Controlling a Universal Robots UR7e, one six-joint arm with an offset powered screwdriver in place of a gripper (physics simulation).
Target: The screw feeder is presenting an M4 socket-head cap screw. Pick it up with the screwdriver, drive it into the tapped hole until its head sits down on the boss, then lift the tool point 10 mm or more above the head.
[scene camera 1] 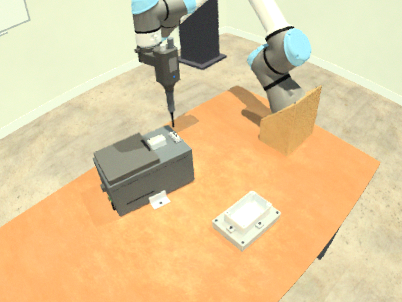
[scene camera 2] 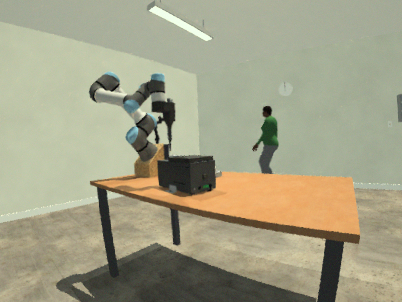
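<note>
The screwdriver (scene camera 1: 173, 125) (scene camera 2: 170, 148) hangs upright, its thin dark bit pointing down. In scene camera 1 its tip shows close to the small white pick-up block (scene camera 1: 175, 136) on the feeder's top, with a gap in the picture. The dark grey screw feeder (scene camera 1: 172, 172) (scene camera 2: 177, 176) stands on the table. The M4 screw is too small to make out, at the block or on the bit. A white open-topped housing (scene camera 1: 239, 223) sits on a pale base plate (scene camera 1: 267, 225). Small dark spots show on its tabs and corners; which is the tapped hole I cannot tell.
A raised dark lid (scene camera 1: 125, 157) and a white block (scene camera 1: 157, 142) are on the feeder. A white bracket (scene camera 1: 160, 201) is at its foot. A tan angled panel (scene camera 1: 292, 130) (scene camera 2: 145, 167) stands beside the arm's base. A person (scene camera 2: 270, 132) stands beyond the table (scene camera 2: 290, 200).
</note>
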